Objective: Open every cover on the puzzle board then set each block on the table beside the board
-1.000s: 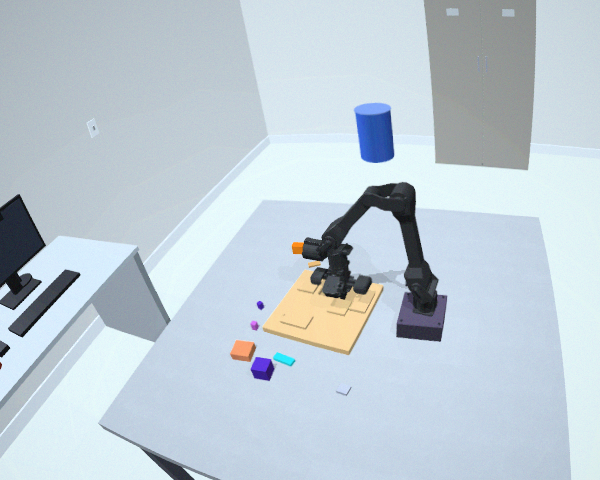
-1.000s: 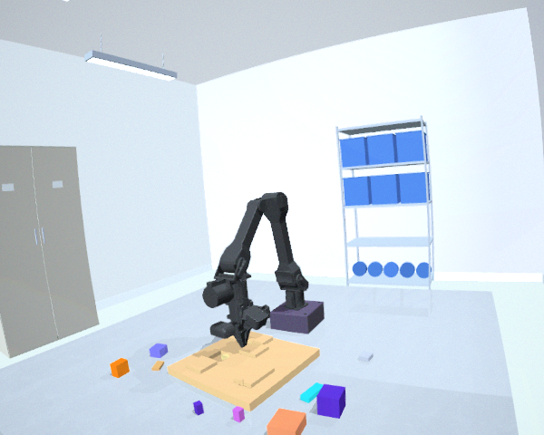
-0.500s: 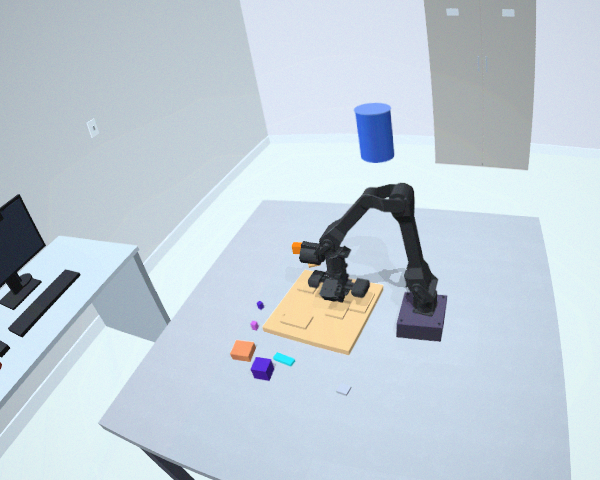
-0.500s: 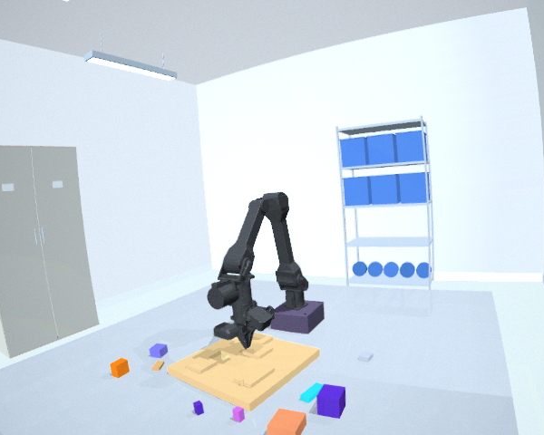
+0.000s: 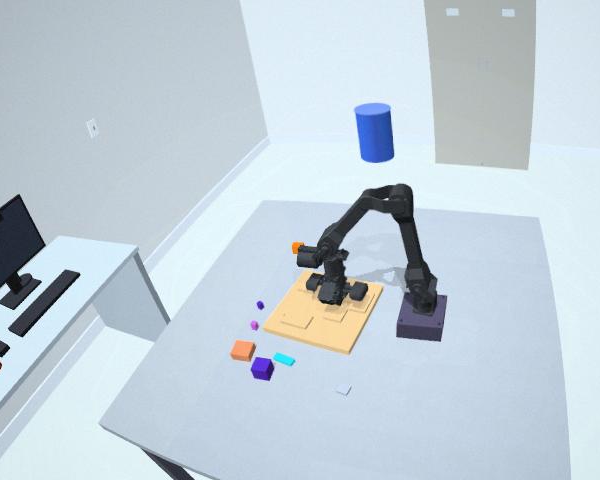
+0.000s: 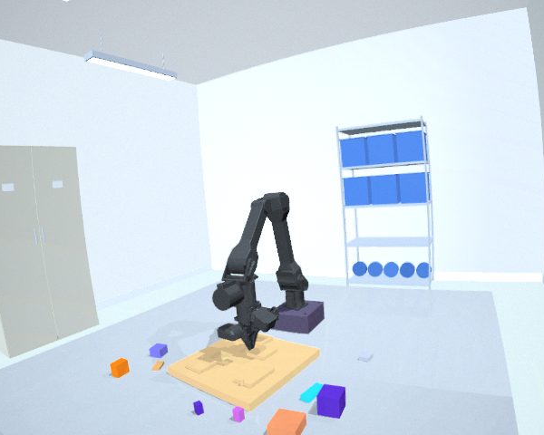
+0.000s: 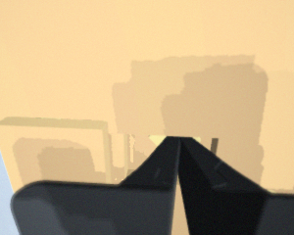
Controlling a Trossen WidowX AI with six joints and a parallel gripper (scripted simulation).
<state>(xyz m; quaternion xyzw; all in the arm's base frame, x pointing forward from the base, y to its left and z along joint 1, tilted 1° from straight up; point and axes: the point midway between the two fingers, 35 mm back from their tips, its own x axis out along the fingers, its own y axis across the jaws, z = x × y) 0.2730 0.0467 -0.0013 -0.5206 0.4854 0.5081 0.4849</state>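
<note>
The puzzle board is 30 mm ahead of my gripper tip and 10 mm to the left of it. Also, from my gripper tip: purple block (260 mm ahead, 80 mm to the left, 10 mm below); then magenta block (220 mm ahead, 170 mm to the left, 10 mm below); then cyan bar (60 mm ahead, 250 mm to the left, 20 mm below).
</note>
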